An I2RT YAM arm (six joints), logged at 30 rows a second.
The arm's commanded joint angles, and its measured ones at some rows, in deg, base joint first. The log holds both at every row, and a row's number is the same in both.
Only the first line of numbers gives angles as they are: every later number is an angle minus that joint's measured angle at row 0.
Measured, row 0:
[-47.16 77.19 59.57 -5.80 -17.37 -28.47]
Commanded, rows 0 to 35:
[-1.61 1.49 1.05 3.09 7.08 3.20]
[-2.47 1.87 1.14 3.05 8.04 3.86]
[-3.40 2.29 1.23 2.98 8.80 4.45]
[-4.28 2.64 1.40 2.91 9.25 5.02]
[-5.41 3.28 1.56 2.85 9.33 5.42]
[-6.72 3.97 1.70 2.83 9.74 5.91]
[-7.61 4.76 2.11 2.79 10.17 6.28]
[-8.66 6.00 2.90 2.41 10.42 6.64]
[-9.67 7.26 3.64 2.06 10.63 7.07]
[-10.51 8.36 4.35 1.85 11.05 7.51]
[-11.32 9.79 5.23 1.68 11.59 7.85]
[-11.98 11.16 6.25 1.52 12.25 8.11]
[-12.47 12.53 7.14 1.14 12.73 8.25]
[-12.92 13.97 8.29 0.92 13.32 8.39]
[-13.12 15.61 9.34 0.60 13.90 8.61]
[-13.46 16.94 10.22 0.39 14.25 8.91]
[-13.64 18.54 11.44 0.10 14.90 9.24]
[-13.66 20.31 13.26 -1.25 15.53 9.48]
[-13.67 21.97 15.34 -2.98 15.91 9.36]
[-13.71 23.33 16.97 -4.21 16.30 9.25]
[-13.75 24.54 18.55 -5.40 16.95 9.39]
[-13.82 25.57 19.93 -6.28 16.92 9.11]
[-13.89 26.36 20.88 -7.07 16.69 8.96]
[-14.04 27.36 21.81 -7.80 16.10 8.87]
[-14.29 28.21 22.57 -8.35 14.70 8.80]
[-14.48 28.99 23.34 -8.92 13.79 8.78]
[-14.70 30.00 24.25 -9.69 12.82 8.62]
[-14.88 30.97 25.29 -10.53 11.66 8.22]
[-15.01 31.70 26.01 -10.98 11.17 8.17]
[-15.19 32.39 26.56 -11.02 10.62 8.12]
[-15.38 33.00 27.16 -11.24 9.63 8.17]
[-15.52 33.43 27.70 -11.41 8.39 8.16]
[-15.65 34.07 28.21 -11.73 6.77 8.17]
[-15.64 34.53 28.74 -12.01 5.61 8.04]
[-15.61 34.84 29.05 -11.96 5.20 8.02]
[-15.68 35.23 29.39 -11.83 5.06 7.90]
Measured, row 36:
[-15.69 34.38 28.28 -10.98 8.70 8.31]
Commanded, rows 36 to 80:
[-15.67 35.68 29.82 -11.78 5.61 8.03]
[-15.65 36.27 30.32 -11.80 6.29 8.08]
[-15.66 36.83 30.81 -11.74 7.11 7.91]
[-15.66 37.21 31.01 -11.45 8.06 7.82]
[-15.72 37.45 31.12 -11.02 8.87 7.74]
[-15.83 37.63 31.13 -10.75 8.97 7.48]
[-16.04 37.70 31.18 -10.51 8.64 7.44]
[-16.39 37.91 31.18 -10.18 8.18 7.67]
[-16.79 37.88 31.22 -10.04 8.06 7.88]
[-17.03 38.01 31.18 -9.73 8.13 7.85]
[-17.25 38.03 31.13 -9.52 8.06 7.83]
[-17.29 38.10 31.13 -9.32 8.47 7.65]
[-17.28 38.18 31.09 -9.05 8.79 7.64]
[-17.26 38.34 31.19 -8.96 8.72 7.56]
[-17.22 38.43 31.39 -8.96 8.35 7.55]
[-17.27 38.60 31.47 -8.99 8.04 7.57]
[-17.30 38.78 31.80 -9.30 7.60 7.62]
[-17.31 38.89 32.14 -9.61 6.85 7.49]
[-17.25 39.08 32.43 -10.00 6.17 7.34]
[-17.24 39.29 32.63 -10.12 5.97 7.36]
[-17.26 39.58 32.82 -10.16 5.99 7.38]
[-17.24 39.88 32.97 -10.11 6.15 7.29]
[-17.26 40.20 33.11 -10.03 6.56 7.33]
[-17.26 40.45 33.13 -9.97 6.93 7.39]
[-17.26 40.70 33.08 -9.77 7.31 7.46]
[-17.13 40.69 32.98 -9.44 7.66 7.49]
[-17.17 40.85 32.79 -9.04 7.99 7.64]
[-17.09 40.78 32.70 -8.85 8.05 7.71]
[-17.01 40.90 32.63 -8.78 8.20 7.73]
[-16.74 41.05 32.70 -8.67 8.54 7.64]
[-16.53 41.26 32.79 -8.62 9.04 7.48]
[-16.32 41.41 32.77 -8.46 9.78 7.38]
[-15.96 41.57 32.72 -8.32 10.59 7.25]
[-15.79 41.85 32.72 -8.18 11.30 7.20]
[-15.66 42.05 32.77 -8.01 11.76 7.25]
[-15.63 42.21 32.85 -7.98 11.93 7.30]
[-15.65 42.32 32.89 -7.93 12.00 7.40]
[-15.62 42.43 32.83 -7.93 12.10 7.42]
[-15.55 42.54 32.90 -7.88 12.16 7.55]
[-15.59 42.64 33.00 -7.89 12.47 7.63]
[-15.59 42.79 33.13 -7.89 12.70 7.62]
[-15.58 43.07 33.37 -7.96 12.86 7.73]
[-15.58 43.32 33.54 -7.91 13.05 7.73]
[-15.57 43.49 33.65 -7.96 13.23 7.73]
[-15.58 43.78 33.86 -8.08 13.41 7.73]
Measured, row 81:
[-15.65 43.03 32.90 -9.12 12.59 7.48]
